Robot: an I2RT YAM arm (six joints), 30 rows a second.
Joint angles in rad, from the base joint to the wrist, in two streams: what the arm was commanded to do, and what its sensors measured. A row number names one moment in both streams.
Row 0, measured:
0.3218, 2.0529, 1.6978, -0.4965, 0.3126, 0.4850
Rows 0 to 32, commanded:
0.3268, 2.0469, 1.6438, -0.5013, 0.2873, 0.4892
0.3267, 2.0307, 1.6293, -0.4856, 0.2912, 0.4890
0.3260, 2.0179, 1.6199, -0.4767, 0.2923, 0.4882
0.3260, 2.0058, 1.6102, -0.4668, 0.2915, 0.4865
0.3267, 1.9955, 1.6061, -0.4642, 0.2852, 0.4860
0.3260, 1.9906, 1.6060, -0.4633, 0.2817, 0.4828
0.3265, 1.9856, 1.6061, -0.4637, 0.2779, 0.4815
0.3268, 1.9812, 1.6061, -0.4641, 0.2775, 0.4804
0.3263, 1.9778, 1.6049, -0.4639, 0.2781, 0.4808
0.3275, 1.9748, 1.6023, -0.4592, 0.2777, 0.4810
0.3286, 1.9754, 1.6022, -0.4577, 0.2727, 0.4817
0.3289, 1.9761, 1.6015, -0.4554, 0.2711, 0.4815
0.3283, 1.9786, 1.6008, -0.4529, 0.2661, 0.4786
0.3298, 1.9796, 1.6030, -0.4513, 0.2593, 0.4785
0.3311, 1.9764, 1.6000, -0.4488, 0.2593, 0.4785
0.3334, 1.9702, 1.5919, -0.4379, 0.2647, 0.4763
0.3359, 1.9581, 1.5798, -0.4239, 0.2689, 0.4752
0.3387, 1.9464, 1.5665, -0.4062, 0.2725, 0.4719
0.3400, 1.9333, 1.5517, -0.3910, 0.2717, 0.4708
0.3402, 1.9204, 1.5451, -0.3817, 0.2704, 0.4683
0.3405, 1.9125, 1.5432, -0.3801, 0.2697, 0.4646
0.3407, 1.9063, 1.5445, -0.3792, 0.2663, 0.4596
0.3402, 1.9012, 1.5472, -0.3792, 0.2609, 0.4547
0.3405, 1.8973, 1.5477, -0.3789, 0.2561, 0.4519
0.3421, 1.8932, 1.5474, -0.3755, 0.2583, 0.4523
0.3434, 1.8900, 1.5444, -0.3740, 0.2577, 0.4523
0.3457, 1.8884, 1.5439, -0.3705, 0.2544, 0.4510
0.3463, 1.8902, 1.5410, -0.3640, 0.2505, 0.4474
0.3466, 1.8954, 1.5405, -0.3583, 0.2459, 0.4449
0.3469, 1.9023, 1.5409, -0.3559, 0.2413, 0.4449
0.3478, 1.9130, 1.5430, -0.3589, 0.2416, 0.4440
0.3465, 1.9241, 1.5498, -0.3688, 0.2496, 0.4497
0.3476, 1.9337, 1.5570, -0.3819, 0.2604, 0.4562
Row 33, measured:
0.3439, 1.9213, 1.5593, -0.3775, 0.2565, 0.4618
